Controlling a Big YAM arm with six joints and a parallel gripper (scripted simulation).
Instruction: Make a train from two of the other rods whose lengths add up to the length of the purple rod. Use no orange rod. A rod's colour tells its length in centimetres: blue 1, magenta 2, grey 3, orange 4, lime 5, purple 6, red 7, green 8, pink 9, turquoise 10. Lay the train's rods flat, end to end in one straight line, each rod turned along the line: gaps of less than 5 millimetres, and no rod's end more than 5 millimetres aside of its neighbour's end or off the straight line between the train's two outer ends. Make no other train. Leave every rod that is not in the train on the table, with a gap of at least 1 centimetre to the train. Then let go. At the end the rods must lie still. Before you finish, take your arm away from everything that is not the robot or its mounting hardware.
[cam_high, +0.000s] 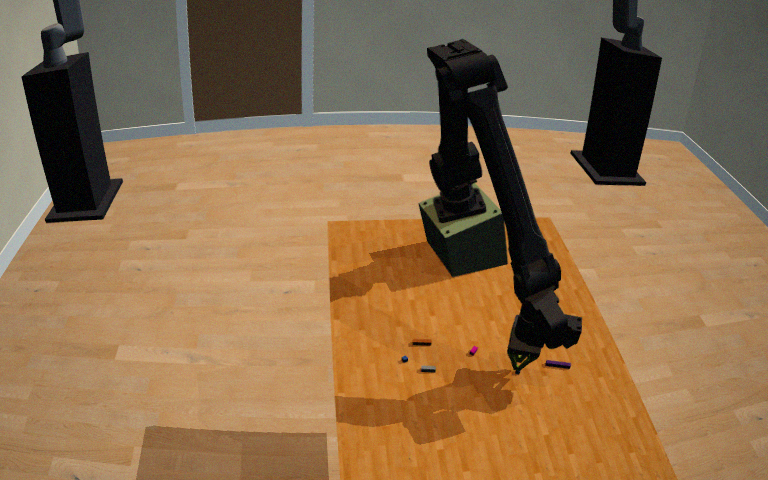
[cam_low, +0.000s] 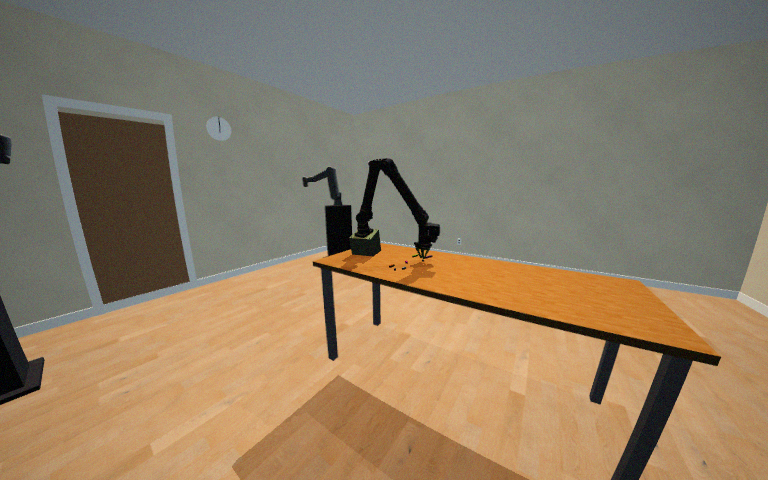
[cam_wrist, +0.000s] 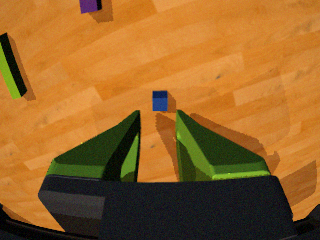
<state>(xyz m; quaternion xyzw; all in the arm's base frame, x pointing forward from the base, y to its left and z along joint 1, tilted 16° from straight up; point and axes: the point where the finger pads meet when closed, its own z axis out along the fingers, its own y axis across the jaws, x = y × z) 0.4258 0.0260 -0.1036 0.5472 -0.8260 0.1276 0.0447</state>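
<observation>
The magenta rod is 80 mm to the right of my hand, 70 mm behind it and 20 mm below it. Round my hand: grey rod (190 mm to the right, 30 mm behind, 20 mm below); purple rod (100 mm to the left, 20 mm below); lime rod (90 mm behind, 80 mm to the left, 20 mm below).
</observation>
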